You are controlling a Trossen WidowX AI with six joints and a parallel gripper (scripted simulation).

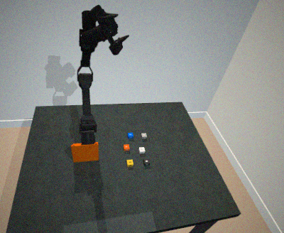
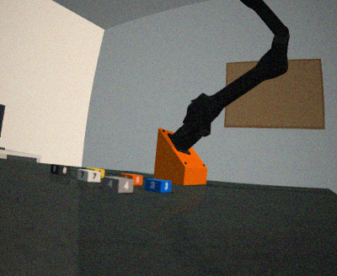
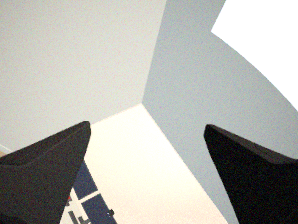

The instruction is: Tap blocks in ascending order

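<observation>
My gripper tip is 7 cm short of the orange block, 2 cm to the left of it and 70 cm above it. From my gripper tip the other things lie so: blue block 10 cm ahead, 7 cm to the left, 70 cm below; white block 16 cm ahead, 4 cm to the right, 70 cm below; yellow block 8 cm ahead, 13 cm to the right, 70 cm below.
</observation>
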